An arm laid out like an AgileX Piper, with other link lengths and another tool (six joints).
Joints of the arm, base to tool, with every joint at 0 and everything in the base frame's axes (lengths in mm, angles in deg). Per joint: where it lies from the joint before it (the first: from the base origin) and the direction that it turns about. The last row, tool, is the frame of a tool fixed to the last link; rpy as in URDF.
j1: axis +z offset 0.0 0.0 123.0
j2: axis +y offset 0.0 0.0 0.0
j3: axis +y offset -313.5 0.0 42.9
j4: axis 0.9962 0 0.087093 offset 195.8 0.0 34.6
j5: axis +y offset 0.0 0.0 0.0
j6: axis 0.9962 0 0.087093 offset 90.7 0.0 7.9
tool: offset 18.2 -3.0 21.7 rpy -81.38 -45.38 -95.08
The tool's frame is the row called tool.
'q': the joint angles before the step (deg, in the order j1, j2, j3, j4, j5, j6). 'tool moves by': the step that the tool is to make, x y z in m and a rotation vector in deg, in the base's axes. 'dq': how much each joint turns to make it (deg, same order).
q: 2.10, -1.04, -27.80, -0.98, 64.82, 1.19
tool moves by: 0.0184, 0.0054, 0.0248, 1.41, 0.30, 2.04
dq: 0.01, 7.48, -2.03, 2.81, -5.19, -1.18
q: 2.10, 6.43, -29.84, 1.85, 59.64, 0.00
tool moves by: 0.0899, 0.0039, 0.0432, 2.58, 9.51, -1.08
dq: -0.02, 27.04, -4.77, 1.52, -12.93, 1.61
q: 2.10, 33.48, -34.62, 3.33, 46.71, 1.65
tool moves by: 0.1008, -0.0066, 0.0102, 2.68, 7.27, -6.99
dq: -1.86, 24.11, -7.65, -2.17, -9.44, 6.96
